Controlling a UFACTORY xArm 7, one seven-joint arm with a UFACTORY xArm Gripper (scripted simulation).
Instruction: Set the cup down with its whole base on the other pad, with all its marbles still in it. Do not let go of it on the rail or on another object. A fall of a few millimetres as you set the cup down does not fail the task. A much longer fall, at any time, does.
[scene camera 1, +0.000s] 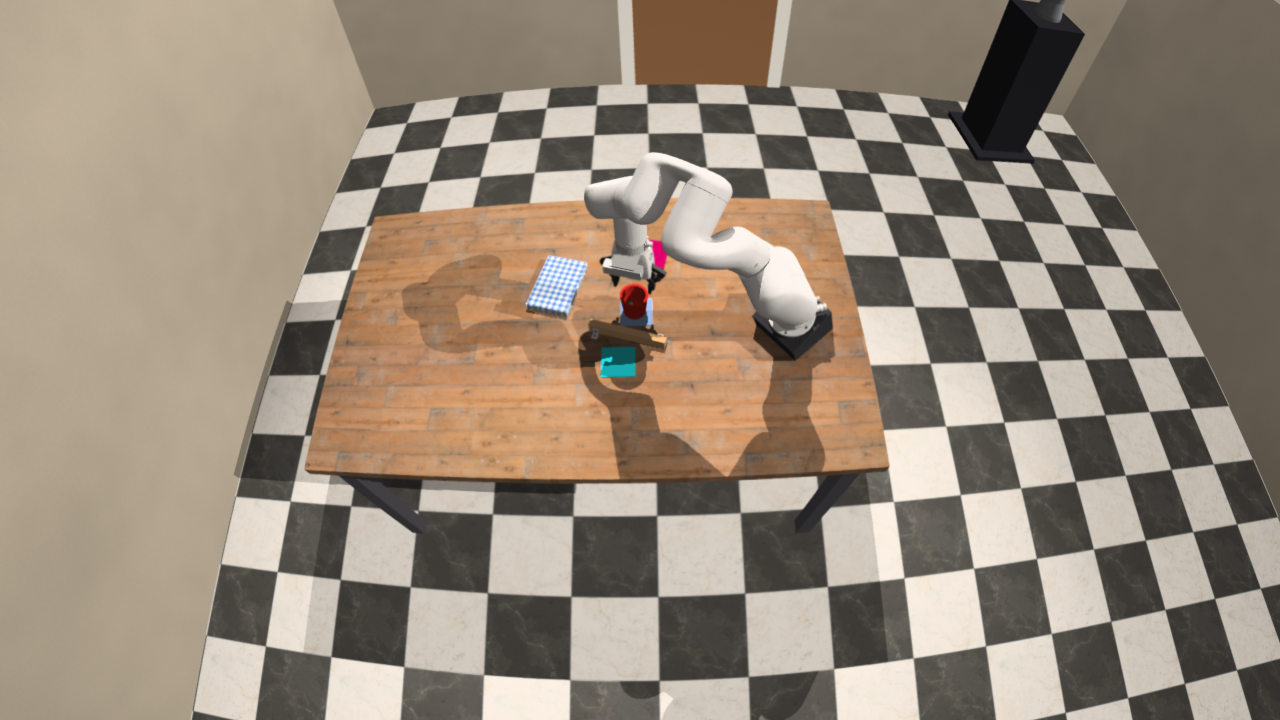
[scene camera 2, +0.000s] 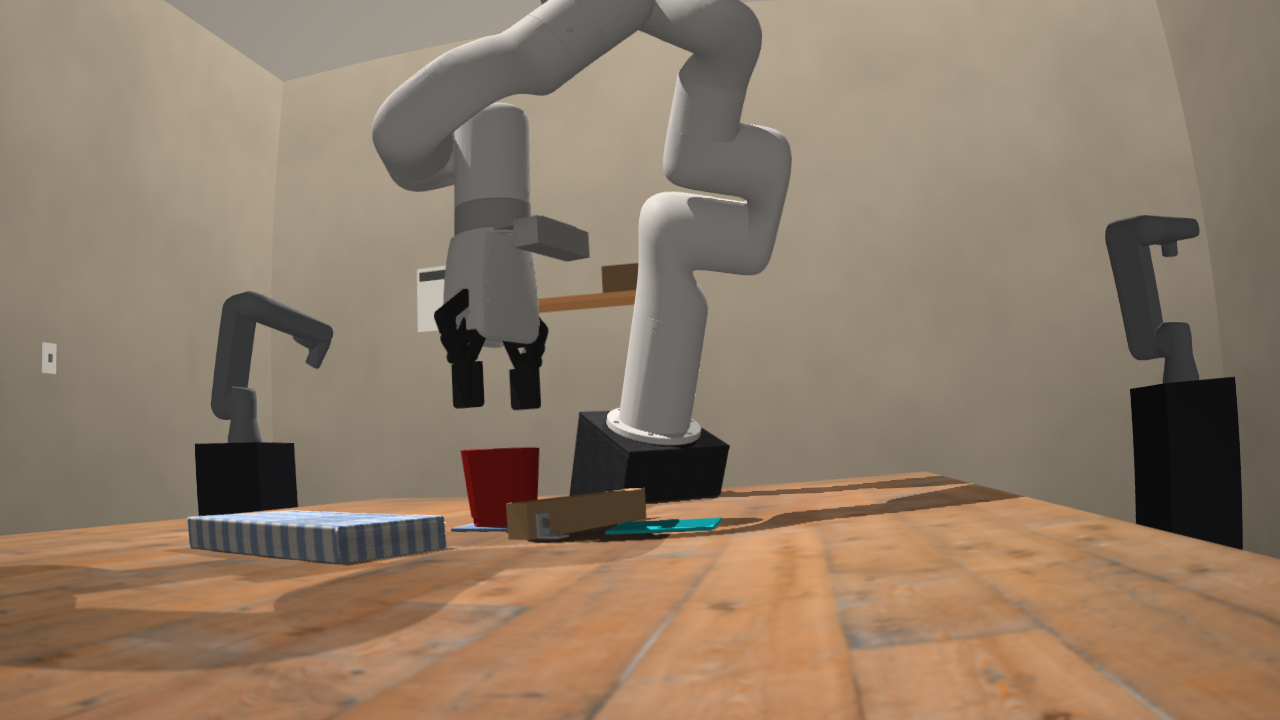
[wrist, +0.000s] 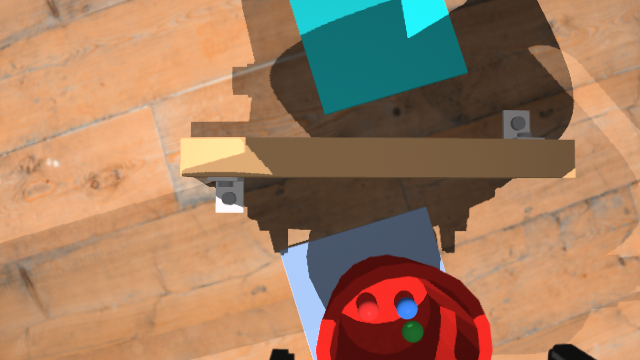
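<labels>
Scene camera 1 shows a red cup and a blue-and-white checked box. The red cup shows in scene camera 2 (494, 477) as well, together with the blue-and-white checked box. In the wrist view the red cup is visible; in the wrist view the blue-and-white checked box is out of frame. For the red cup, (scene camera 1: 623, 299) and (wrist: 450, 314) are the same spot. For the blue-and-white checked box, (scene camera 1: 526, 305) and (scene camera 2: 333, 537) are the same spot.
</labels>
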